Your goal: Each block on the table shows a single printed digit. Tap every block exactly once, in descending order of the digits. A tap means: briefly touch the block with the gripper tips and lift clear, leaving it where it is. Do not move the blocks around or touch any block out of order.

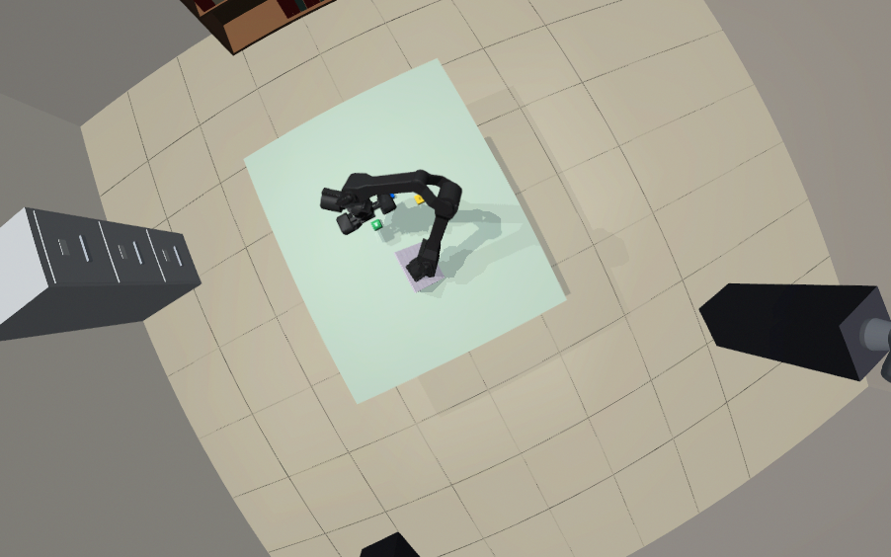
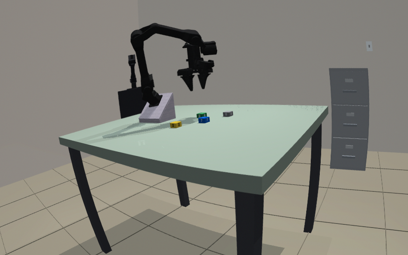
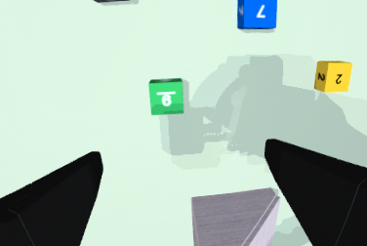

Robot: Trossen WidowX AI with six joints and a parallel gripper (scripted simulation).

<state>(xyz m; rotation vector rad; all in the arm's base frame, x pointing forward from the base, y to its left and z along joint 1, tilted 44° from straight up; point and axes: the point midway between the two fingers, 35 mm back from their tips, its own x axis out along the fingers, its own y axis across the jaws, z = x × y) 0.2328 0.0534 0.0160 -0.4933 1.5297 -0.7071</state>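
Right now my gripper tip is 120 mm above the green block and 10 mm to the right of it. Round my gripper tip: grey block marked 0 (120 mm below, 110 mm ahead, 40 mm to the left); then blue block marked 7 (120 mm below, 90 mm to the right, 70 mm ahead); then yellow block marked 2 (180 mm to the right, 120 mm below, 10 mm behind).
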